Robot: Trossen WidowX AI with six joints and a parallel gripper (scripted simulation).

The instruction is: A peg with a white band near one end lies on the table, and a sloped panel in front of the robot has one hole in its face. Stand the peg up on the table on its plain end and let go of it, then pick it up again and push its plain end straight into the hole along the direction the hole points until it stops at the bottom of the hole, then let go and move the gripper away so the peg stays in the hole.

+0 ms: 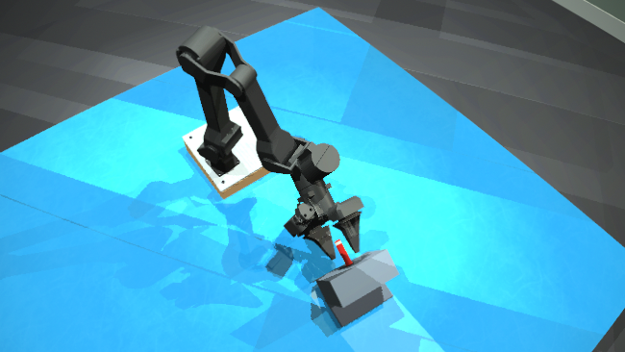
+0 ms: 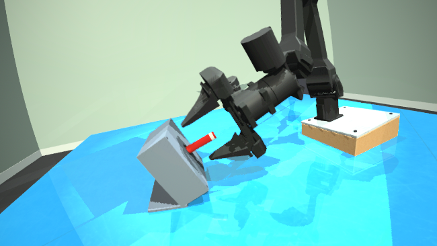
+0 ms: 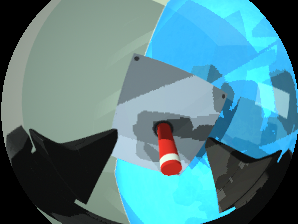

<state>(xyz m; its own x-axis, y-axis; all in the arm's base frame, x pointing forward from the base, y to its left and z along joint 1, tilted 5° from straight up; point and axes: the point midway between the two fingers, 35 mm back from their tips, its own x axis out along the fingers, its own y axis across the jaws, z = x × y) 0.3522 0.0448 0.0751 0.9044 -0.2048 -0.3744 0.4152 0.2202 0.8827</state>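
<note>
The red peg is 1 cm behind my gripper tip. Also, from my gripper tip: grey sloped panel: 4 cm ahead, 2 cm below, 1 cm to the right.
</note>
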